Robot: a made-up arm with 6 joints.
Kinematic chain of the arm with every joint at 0, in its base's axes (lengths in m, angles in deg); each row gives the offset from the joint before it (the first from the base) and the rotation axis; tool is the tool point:
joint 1: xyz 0 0 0.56 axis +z
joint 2: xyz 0 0 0 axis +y
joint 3: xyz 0 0 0.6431 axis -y
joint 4: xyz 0 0 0 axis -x
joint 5: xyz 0.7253 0 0 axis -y
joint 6: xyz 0 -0.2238 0 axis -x
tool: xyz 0 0 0
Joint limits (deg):
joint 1: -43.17..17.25
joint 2: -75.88..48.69
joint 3: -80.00..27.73
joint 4: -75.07..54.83
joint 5: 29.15..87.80
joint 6: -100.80..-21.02
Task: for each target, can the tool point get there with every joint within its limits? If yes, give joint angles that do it. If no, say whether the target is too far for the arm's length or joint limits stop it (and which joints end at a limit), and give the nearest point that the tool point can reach.
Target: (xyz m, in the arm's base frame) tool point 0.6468 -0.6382 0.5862
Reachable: yes | joints -30.38 34.15 -11.00 2.97 67.07 -60.23
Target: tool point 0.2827 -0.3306 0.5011
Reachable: yes | joints -23.81 11.92 -66.90 32.70 54.41 -87.35
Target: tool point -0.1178 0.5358 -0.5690
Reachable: no: joint limits stop it (at a limit: joint 1, joint 2, joint 4) | nearest point 0.2828 0.0274 0.2559 | short by 1.049 m
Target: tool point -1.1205 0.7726 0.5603
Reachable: no: joint limits stop it (at a limit: joint 2, joint 3, joint 4) | nearest point -0.8073 0.5567 1.3788 | short by 0.903 m
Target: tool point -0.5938 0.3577 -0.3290
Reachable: no: joint limits stop it (at a limit: joint 1, joint 3, joint 4) | nearest point -0.1010 0.0157 0.4493 | short by 0.983 m
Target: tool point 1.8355 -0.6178 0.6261
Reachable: no: too far | nearest point 1.1523 -0.3879 0.8042 | short by 0.742 m
